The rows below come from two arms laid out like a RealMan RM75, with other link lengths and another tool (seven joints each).
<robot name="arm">
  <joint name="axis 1" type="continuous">
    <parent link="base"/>
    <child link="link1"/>
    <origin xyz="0 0 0.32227"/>
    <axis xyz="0 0 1"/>
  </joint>
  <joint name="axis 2" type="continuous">
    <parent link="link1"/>
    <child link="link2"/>
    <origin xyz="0 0 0"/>
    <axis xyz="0 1 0"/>
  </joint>
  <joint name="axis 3" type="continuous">
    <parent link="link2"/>
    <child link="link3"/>
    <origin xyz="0 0 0.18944"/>
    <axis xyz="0 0 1"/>
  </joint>
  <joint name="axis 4" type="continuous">
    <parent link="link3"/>
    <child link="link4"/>
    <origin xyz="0 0 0"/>
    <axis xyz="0 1 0"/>
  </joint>
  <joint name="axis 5" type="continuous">
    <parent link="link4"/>
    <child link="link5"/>
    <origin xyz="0 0 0.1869"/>
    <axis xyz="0 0 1"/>
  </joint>
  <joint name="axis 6" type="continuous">
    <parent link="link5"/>
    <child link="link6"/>
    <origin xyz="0 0 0"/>
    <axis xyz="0 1 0"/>
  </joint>
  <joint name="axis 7" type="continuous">
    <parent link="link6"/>
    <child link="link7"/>
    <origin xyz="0 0 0.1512"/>
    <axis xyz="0 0 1"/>
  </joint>
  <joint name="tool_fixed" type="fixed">
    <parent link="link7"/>
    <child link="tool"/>
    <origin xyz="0.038 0.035 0.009" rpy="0 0.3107 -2.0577"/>
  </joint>
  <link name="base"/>
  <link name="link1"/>
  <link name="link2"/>
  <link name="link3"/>
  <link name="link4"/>
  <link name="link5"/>
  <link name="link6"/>
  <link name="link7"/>
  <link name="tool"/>
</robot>
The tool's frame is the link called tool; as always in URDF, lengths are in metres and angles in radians. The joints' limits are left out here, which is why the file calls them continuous.
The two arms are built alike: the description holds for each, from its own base.
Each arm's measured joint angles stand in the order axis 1, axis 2, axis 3, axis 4, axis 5, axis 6, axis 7.
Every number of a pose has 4 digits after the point. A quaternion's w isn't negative.
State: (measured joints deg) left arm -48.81 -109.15 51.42 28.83 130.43 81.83 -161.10; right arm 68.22 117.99 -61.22 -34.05 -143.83 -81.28 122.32
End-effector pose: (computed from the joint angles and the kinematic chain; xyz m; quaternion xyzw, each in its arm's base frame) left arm -0.1461 0.3720 0.1059 0.2509 -0.9575 -0.0324 0.1388; right arm 0.0994 0.2983 0.0543 -0.6400 -0.7399 -0.2047 0.0324
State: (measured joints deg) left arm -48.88 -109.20 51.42 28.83 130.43 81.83 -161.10; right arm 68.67 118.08 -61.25 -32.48 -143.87 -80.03 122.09
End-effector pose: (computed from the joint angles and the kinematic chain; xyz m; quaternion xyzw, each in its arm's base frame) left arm -0.1455 0.3720 0.1056 0.2503 -0.9577 -0.0321 0.1386; right arm 0.1010 0.2985 0.0507 -0.6409 -0.7387 -0.2062 0.0317
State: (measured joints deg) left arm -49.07 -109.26 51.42 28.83 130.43 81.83 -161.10; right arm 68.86 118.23 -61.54 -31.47 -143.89 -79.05 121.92
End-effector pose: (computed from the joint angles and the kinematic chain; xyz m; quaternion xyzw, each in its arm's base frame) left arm -0.1441 0.3723 0.1052 0.2486 -0.9581 -0.0318 0.1384; right arm 0.1027 0.2983 0.0477 -0.6406 -0.7385 -0.2081 0.0302
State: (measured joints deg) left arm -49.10 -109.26 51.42 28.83 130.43 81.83 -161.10; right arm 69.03 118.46 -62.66 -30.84 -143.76 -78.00 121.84
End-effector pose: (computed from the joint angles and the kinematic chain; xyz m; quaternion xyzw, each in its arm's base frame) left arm -0.1440 0.3724 0.1052 0.2484 -0.9582 -0.0319 0.1383; right arm 0.1043 0.2982 0.0444 -0.6358 -0.7418 -0.2118 0.0269
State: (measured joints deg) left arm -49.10 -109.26 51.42 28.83 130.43 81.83 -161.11; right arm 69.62 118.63 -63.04 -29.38 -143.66 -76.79 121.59
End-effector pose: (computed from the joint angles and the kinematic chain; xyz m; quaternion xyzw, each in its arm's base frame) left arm -0.1440 0.3724 0.1052 0.2485 -0.9582 -0.0319 0.1383; right arm 0.1051 0.2979 0.0406 -0.6340 -0.7430 -0.2131 0.0250
